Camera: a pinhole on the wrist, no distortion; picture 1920 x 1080 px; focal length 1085.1 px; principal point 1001.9 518.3 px. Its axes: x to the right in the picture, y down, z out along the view. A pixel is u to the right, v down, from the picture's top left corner.
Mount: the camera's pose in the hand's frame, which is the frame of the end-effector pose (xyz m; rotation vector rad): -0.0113 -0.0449 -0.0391 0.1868 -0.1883 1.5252
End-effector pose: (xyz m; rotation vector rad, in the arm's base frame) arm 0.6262 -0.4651 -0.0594 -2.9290 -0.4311 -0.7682
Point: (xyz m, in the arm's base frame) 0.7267 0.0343 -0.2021
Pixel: 76 43
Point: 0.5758 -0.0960 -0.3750
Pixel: 391 738
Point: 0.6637 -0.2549 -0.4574
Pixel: 911 749
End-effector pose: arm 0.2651 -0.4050 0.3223 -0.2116 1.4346 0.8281
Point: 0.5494 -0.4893 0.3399
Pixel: 449 748
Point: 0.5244 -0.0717 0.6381
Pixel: 1855 994
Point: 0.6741 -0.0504 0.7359
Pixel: 1610 1043
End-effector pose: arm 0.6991 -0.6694 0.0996 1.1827 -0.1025 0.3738
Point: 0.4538 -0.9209 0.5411
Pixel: outside the picture
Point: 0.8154 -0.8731 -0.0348
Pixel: 385 315
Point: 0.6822 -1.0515 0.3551
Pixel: 1656 595
